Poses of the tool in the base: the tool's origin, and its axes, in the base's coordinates. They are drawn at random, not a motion.
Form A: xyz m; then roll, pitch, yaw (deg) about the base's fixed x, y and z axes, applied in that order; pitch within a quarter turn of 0, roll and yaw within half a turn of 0.
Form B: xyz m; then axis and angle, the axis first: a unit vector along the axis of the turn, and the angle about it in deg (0 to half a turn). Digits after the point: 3 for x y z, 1 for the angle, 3 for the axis.
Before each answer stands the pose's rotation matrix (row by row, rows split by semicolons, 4 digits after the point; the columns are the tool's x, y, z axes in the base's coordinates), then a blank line. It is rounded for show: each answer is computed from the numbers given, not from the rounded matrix.
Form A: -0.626 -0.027 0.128 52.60 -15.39 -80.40
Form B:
0.1608 0.5637 -0.8102; -0.9506 0.3092 0.0264; 0.2654 0.7659 0.5856

-0.626 -0.027 0.128 0.370 -0.538 -0.757 88.4
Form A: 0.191 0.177 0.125 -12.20 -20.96 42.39
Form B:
0.6897 -0.6031 -0.4007; 0.6296 0.7729 -0.0796; 0.3577 -0.1973 0.9127

0.191 0.177 0.125 -0.081 -0.522 0.849 46.6
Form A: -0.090 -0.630 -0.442 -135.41 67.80 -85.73
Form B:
0.0281 -0.7586 0.6510; -0.3768 0.5952 0.7098; -0.9259 -0.2653 -0.2691

-0.090 -0.630 -0.442 -0.515 0.833 0.202 108.8
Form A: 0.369 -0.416 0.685 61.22 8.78 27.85
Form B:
0.8738 -0.1066 0.4744; 0.4617 0.4882 -0.7406; -0.1526 0.8662 0.4758

0.369 -0.416 0.685 0.885 0.345 0.313 65.2
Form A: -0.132 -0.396 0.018 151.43 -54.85 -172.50
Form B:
-0.5708 0.2730 -0.7744; -0.0751 0.9218 0.3804; 0.8176 0.2753 -0.5056

-0.132 -0.396 0.018 -0.064 -0.975 -0.213 125.3
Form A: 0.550 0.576 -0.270 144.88 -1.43 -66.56
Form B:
0.3977 -0.7562 -0.5197; -0.9172 -0.3122 -0.2476; 0.0250 0.5751 -0.8177

0.550 0.576 -0.270 0.823 -0.545 -0.161 150.0
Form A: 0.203 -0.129 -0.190 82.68 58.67 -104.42
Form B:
-0.1295 -0.0876 -0.9877; -0.5036 -0.8523 0.1416; -0.8542 0.5157 0.0662

0.203 -0.129 -0.190 0.650 -0.232 -0.723 163.3
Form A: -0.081 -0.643 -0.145 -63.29 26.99 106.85
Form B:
-0.2583 -0.3127 -0.9141; 0.8528 -0.5183 -0.0637; -0.4538 -0.7960 0.4005

-0.081 -0.643 -0.145 -0.505 -0.317 0.803 133.5
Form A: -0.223 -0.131 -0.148 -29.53 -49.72 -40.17
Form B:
0.4940 0.8486 -0.1893; -0.4170 0.4223 0.8048; 0.7629 -0.3187 0.5625

-0.223 -0.131 -0.148 -0.579 -0.490 -0.652 76.1
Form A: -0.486 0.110 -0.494 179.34 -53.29 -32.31
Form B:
0.5052 -0.5423 0.6713; -0.3195 -0.8402 -0.4382; 0.8017 0.0069 -0.5977

-0.486 0.110 -0.494 0.865 -0.253 0.433 165.1
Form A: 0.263 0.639 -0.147 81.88 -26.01 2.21
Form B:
0.8980 -0.4393 -0.0237; 0.0347 0.1244 -0.9916; 0.4385 0.8897 0.1269

0.263 0.639 -0.147 0.943 -0.232 0.238 85.7
